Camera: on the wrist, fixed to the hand. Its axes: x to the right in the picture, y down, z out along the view.
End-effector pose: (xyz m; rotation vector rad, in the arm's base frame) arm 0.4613 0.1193 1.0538 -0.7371 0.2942 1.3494
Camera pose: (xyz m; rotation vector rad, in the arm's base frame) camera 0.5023 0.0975 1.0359 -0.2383 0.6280 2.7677
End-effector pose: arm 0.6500 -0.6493 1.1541 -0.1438 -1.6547 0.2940
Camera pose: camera 0.6880 -0.6776 1.1694 -1.3528 -1.5658 1.4166
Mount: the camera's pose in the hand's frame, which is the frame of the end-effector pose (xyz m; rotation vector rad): 0.0030 -0.0343 -0.0359 -0.0108 -0.2926 1.4325
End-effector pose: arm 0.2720 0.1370 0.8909 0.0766 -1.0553 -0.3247
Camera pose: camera 0.2966 0.1002 0.8682 -0.7344 -1.1501 0.9800
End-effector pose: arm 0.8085 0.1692 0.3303 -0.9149 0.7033 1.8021
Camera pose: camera 0.8494 0.1552 0.3057 -0.0170 -1.1666 -2.7238
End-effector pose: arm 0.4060 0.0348 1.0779 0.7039 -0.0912 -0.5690
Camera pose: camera 0.4022 0.0331 1.0283 0.3865 -0.7890 0.7122
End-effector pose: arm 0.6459 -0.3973 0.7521 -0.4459 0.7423 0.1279
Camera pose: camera 0.6349 -0.4439 0.7387 0.1755 0.6452 1.5019
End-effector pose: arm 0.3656 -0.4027 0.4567 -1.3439 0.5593 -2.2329
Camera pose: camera 0.3260 -0.3732 0.4624 -0.7507 0.9784 -0.8476
